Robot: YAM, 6 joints.
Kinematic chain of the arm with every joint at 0, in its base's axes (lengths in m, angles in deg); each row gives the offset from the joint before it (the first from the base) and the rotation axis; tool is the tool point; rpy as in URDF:
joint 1: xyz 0 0 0.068 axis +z
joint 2: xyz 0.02 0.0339 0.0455 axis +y
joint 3: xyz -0.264 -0.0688 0 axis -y
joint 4: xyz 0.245 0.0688 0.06 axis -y
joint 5: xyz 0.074 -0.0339 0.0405 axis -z
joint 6: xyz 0.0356 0 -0.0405 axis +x
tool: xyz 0 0 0 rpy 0 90 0
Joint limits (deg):
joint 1: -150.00..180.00
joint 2: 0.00..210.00
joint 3: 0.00..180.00
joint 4: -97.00..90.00
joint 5: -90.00..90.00
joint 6: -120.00..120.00
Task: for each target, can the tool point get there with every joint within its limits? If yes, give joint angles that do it. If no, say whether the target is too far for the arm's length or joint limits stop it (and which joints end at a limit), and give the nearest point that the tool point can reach.
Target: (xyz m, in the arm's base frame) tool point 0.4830 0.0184 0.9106
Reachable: no: too far | nearest point 0.3343 0.0127 0.6546 | short by 0.296 m
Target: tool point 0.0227 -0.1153 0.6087
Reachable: yes | joints 99.95 40.02 119.97 -37.64 3.95 -19.46
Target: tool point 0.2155 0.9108 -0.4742
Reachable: no: too far | nearest point 0.1267 0.5354 -0.2184 | short by 0.463 m
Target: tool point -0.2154 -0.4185 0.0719
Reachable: yes | joints -120.84 149.21 115.96 -65.85 -56.35 26.50
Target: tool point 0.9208 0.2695 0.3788
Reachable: no: too far | nearest point 0.5972 0.1748 0.2836 | short by 0.350 m
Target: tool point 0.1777 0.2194 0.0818
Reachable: yes | joints 56.53 111.90 24.75 66.01 49.90 -29.56
